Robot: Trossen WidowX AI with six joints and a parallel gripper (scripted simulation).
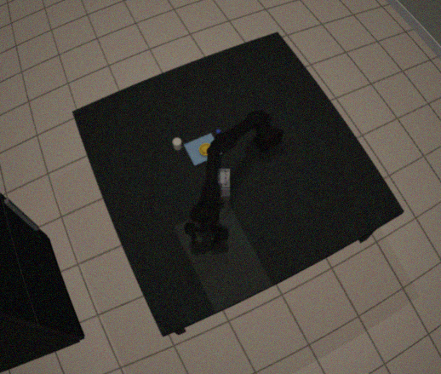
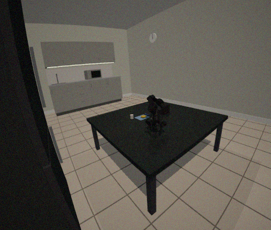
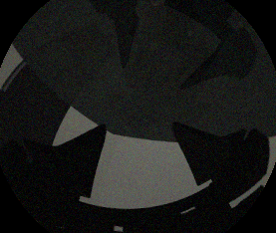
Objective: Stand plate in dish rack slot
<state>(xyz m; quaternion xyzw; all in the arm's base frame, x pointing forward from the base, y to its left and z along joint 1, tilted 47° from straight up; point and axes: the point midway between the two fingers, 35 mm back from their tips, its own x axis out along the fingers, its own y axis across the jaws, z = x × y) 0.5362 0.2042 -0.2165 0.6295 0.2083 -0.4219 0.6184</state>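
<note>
Now: gripper tip 280 mm past the yellow plate, 430 mm to the left of it and 40 mm above it. Also, from my gripper tip: grey dish rack: 250 mm behind, 240 mm to the right, 30 mm below; then white cup: 170 mm behind, 520 mm to the right, 30 mm below; then light blue mat: 270 mm behind, 440 mm to the right, 50 mm below.
</note>
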